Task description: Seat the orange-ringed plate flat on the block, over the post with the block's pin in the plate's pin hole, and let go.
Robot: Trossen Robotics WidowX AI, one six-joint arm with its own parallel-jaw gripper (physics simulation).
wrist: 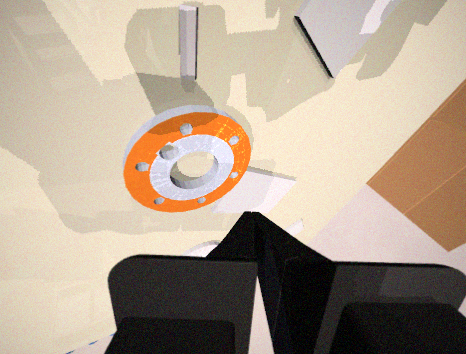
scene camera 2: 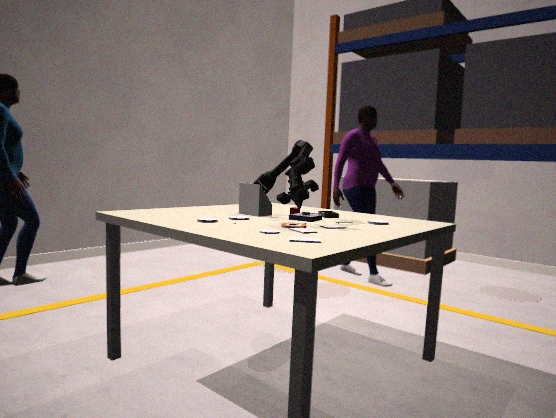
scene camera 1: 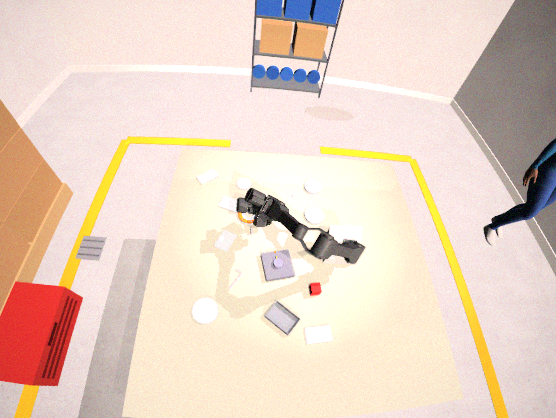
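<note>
The orange-ringed plate lies on the table, with a large centre hole, several small holes in the orange ring and one hole in its pale inner ring. The grey block sits nearer the table's middle, with a round post and a small orange pin on it. My gripper is shut and empty, above the table near the plate. In scene camera 1 the arm covers part of the plate and the fingertips.
A pale tile and a small upright bar are near the plate. Another tile lies on its other side. A red cube and a grey tray are beyond the block. A white disc lies farther off.
</note>
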